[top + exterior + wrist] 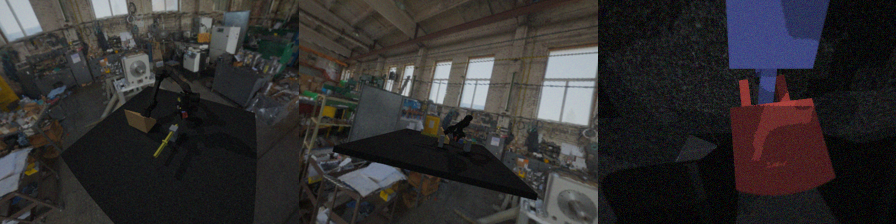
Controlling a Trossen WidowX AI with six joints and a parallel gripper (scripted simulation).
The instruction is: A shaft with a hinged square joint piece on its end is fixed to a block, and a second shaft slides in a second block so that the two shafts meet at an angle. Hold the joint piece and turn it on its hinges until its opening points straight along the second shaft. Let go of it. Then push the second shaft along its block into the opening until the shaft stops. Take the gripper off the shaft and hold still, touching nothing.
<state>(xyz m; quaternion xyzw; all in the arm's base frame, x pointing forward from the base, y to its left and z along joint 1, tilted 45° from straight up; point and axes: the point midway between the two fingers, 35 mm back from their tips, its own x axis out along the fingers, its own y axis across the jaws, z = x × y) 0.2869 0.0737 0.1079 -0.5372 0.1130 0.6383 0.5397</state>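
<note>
Now: gripper tip 30 mm below the red square joint piece, 20 mm to the right of it and 10 mm past it.
</note>
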